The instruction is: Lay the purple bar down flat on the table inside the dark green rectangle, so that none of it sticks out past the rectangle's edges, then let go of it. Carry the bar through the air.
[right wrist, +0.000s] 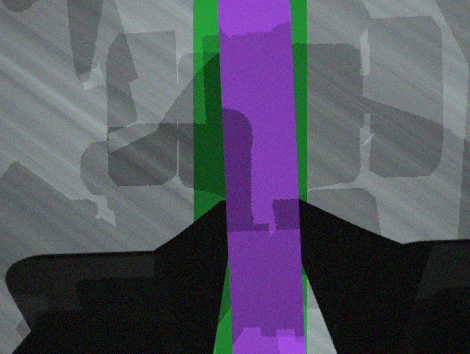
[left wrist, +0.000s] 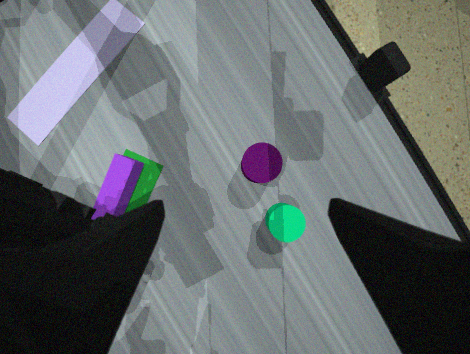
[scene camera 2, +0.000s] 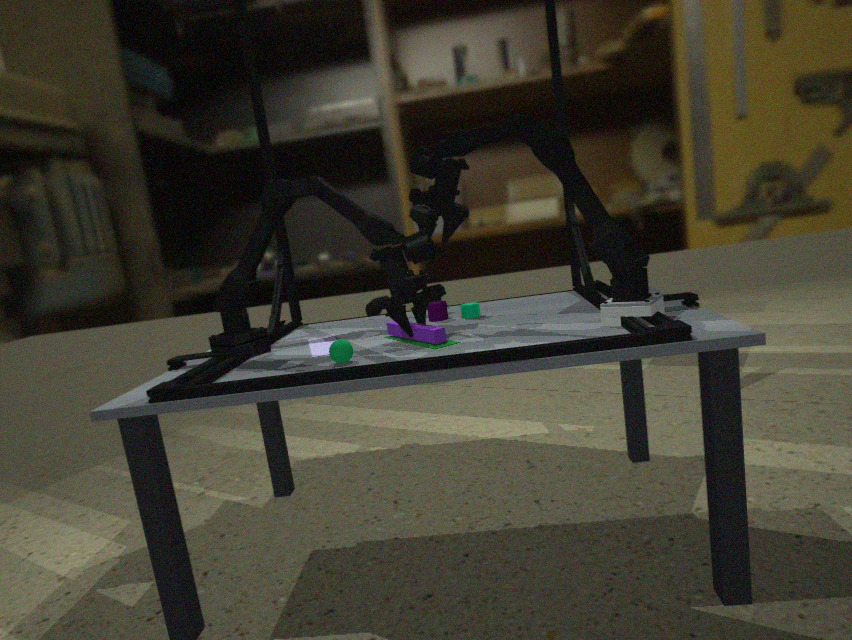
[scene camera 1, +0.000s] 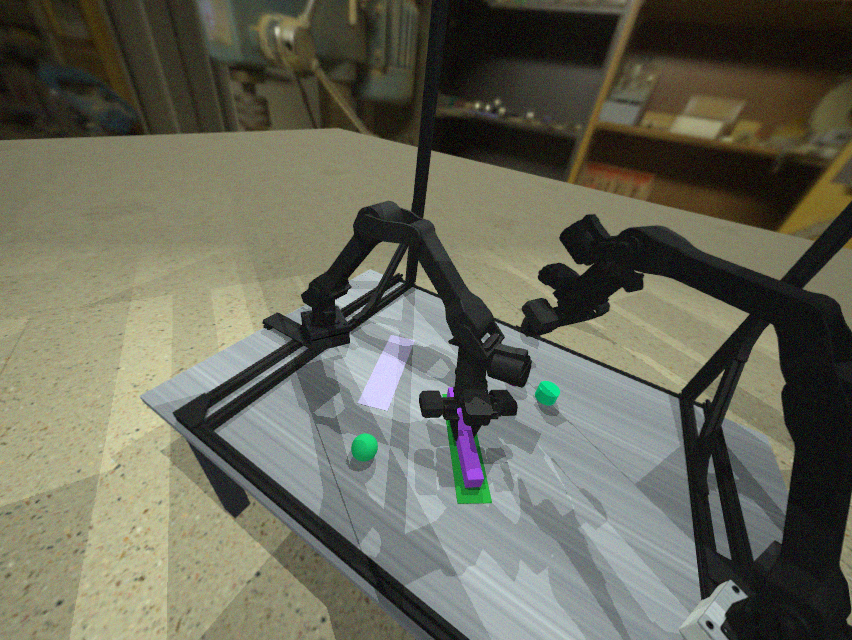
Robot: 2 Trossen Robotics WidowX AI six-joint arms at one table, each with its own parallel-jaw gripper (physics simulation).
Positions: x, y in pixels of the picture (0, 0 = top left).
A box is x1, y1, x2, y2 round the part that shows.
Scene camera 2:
left gripper: 434, 245 [409, 183, 468, 242]
right gripper: 418, 335 [366, 267, 445, 336]
purple bar: 433, 334 [386, 321, 446, 343], held by the right gripper
